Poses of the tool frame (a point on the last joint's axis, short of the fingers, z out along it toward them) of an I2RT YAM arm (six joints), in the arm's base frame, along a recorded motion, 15 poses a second.
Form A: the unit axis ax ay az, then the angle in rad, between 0 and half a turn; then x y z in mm.
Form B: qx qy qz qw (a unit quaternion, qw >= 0); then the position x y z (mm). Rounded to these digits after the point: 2 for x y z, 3 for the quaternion.
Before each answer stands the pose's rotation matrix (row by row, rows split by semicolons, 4 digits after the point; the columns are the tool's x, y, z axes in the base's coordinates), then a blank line. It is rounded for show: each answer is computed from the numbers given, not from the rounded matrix.
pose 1, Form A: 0.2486 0.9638 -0.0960 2.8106 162.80 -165.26 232.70
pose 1, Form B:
-0.8255 0.4974 0.2668; 0.4350 0.8618 -0.2608; -0.3597 -0.0992 -0.9278

0.245 0.951 -0.095 0.165 162.80 -165.26 232.70
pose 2, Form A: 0.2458 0.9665 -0.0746 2.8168 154.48 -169.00 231.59
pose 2, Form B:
-0.8301 0.4865 0.2727; 0.4389 0.8715 -0.2189; -0.3441 -0.0620 -0.9369

0.243 0.954 -0.074 0.162 154.48 -169.00 231.59
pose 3, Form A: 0.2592 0.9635 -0.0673 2.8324 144.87 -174.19 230.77
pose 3, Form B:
-0.8214 0.5081 0.2591; 0.4671 0.8600 -0.2055; -0.3272 -0.0477 -0.9437

0.256 0.952 -0.066 0.154 144.87 -174.19 230.77
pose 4, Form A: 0.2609 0.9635 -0.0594 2.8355 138.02 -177.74 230.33
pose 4, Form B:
-0.8205 0.5090 0.2601; 0.4732 0.8601 -0.1904; -0.3206 -0.0332 -0.9466

0.258 0.952 -0.059 0.152 138.02 -177.74 230.33
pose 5, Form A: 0.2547 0.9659 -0.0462 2.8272 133.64 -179.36 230.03
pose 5, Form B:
-0.8244 0.4943 0.2757; 0.4657 0.8693 -0.1658; -0.3217 -0.0083 -0.9468

0.252 0.954 -0.046 0.157 133.64 -179.36 230.03
